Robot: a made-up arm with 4 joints. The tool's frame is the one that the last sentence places.
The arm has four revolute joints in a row. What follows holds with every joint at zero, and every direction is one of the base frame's.
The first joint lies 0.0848 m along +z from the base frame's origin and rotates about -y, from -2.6 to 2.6 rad.
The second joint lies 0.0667 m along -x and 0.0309 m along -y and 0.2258 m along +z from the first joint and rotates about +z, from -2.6 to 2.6 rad.
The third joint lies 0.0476 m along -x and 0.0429 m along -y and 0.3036 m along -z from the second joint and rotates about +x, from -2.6 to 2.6 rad.
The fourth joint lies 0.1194 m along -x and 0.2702 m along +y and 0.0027 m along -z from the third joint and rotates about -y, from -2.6 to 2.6 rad.
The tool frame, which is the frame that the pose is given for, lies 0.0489 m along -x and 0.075 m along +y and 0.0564 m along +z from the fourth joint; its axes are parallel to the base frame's.
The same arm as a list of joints. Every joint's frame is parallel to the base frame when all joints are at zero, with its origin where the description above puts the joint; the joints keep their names.
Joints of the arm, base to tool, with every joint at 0 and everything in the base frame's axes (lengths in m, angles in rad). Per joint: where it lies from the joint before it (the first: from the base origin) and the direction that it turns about. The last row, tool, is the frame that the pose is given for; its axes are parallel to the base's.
joint 1: axis 0 -1 0 offset 0.0000 0.0000 0.0848
joint 2: axis 0 0 1 offset -0.0667 -0.0309 0.2258
joint 3: axis 1 0 0 offset -0.0476 -0.0429 -0.3036
joint 4: axis 0 -1 0 offset -0.1194 0.2702 -0.0027
tool: offset -0.0489 0.0750 0.0564
Joint limits (rad, base to tool): -2.6000..2.6000 -2.6000..2.6000 -2.6000..2.6000 -2.6000..2.6000

